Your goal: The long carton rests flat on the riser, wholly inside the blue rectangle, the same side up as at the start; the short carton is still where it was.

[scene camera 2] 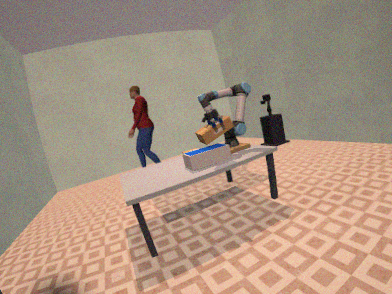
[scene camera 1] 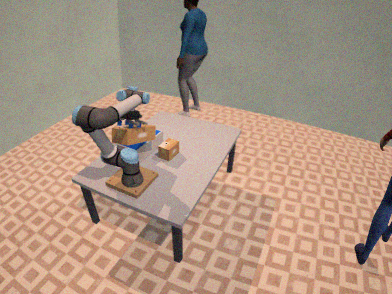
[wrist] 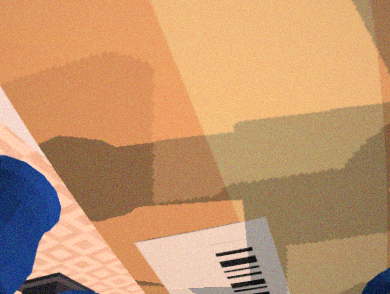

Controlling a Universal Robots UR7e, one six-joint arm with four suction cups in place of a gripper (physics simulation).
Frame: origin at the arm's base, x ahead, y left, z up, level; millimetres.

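Seen in the pictures: hand, tool point: [scene camera 2: 216, 123] [scene camera 1: 128, 127] [wrist: 225, 244]; arm's base, link origin: [scene camera 2: 232, 145] [scene camera 1: 132, 180].
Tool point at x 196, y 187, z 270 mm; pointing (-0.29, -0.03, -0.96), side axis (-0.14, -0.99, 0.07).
Observation:
Offsets run from my tool point to a thing's top centre. Level surfaces: height alone.
The long carton [scene camera 1: 133, 135] [scene camera 2: 215, 131] [wrist: 280, 65], brown with a white barcode label, hangs under my gripper [scene camera 1: 132, 123] [scene camera 2: 215, 121]. The blue suction cups touch its top; a cup shows at the left edge of the wrist view. The carton is above the riser @(dx +167, dy +56, dz -184 mm) [scene camera 1: 151, 144] [scene camera 2: 207, 160], a pale grey block, with a gap in scene camera 2. Its long side looks turned relative to the riser's. The blue rectangle @(dx +167, dy +56, dz -184 mm) [scene camera 1: 134, 147] [scene camera 2: 207, 150] on the riser's top is partly hidden by the carton in scene camera 1. The short carton @(dx +239, dy -176, dz -201 mm) [scene camera 1: 169, 149] stands on the table beside the riser.
The grey table @(dz -304 mm) [scene camera 1: 200, 145] [scene camera 2: 150, 182] carries my arm's wooden base board [scene camera 1: 150, 176]. A person in blue [scene camera 1: 194, 40] stands beyond the table, and one in red [scene camera 2: 142, 115] stands behind it. A black cabinet [scene camera 2: 273, 129] stands near my base. Another person shows partly at right in scene camera 1.

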